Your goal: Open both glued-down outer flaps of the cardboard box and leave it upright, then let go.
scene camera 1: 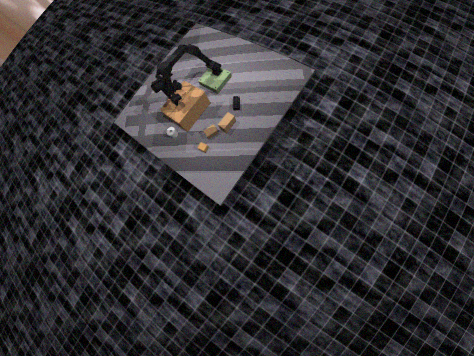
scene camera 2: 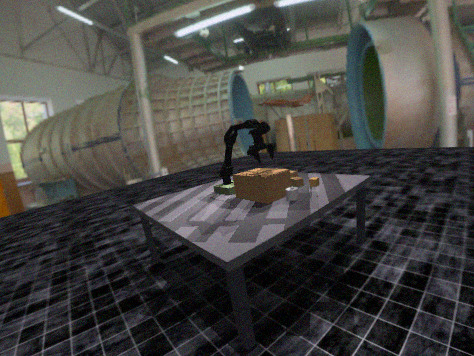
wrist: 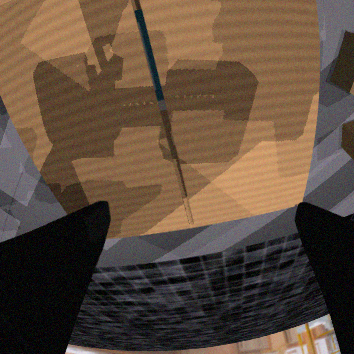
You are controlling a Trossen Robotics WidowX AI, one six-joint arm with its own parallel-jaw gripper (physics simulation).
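Where they show: gripper, fingertip midpoint: [scene camera 2: 266, 161] [wrist: 206, 212]; arm's base, origin of the base link: [scene camera 1: 217, 72] [scene camera 2: 227, 183].
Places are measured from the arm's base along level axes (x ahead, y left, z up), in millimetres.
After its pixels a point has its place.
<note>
The brown cardboard box [scene camera 1: 199, 112] @(x 369, y 107, z -13 mm) [scene camera 2: 260, 187] @(x 500, y -113, z 41 mm) [wrist: 245, 145] @(x 462, y 48, z 104 mm) stands upright on the table. Its two outer flaps, left flap [wrist: 60, 115] @(x 409, y -70, z 104 mm) and right flap [wrist: 250, 105] @(x 432, y 53, z 104 mm) in the wrist view, lie flat across the top and meet at a long narrow seam. Part of the seam shows dark teal. My gripper [scene camera 1: 175, 98] @(x 449, y 11, z 170 mm) [scene camera 2: 265, 156] @(x 449, y 11, z 170 mm) [wrist: 206, 212] @(x 449, y 11, z 170 mm) is open and empty. It hangs above the box top, apart from it, with its fingertips on either side of the seam's far end in the wrist view. The box's inside is hidden.
The arm's green base block [scene camera 1: 215, 82] @(x 91, y 52, z 0 mm) [scene camera 2: 223, 189] @(x 82, y -97, z -16 mm) is beside the box. A white roll [scene camera 1: 171, 131] @(x 617, y 10, z -12 mm) [scene camera 2: 291, 194] @(x 639, y -13, z -14 mm) stands close to it. Small cardboard boxes [scene camera 1: 227, 121] @(x 327, y 367, z 28 mm) [scene camera 1: 211, 131] @(x 446, y 299, z -2 mm) [scene camera 1: 202, 147] @(x 580, y 321, z -2 mm) and a black block [scene camera 1: 236, 103] @(x 154, y 309, z -19 mm) are on the table [scene camera 1: 215, 185] @(x 744, y 556, z -52 mm) [scene camera 2: 175, 215] @(x 189, y -530, z -52 mm).
</note>
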